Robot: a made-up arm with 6 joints.
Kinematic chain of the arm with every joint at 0, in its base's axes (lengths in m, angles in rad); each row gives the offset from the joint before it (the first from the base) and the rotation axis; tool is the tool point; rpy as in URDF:
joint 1: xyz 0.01 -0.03 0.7 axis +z
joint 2: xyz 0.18 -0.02 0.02 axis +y
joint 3: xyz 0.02 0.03 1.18 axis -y
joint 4: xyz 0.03 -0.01 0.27 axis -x
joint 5: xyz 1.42 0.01 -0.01 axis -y
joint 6: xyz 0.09 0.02 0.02 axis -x
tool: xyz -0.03 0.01 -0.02 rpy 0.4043 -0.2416 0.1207
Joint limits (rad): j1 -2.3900..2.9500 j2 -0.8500..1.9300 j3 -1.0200..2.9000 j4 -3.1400..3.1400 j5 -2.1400..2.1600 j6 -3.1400..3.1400
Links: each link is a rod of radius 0.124 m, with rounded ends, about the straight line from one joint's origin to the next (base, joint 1, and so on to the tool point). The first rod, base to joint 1, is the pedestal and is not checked.
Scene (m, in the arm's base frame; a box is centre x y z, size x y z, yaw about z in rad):
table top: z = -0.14
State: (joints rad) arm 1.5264 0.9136 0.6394 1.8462 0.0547 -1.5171
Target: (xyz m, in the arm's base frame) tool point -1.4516 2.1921 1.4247
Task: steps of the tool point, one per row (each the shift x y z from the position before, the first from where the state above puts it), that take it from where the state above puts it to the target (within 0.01 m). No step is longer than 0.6 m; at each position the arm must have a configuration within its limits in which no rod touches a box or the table.
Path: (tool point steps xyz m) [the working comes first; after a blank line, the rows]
Joints at the target: 2.1494 0.9274 0.7939 1.8321 0.0537 -1.5224
Straight joint move there: clear.

1: -0.5477 -0.0233 0.0667
2: -0.5321 -0.1394 0.0670
3: -0.4912 -0.2496 0.0671

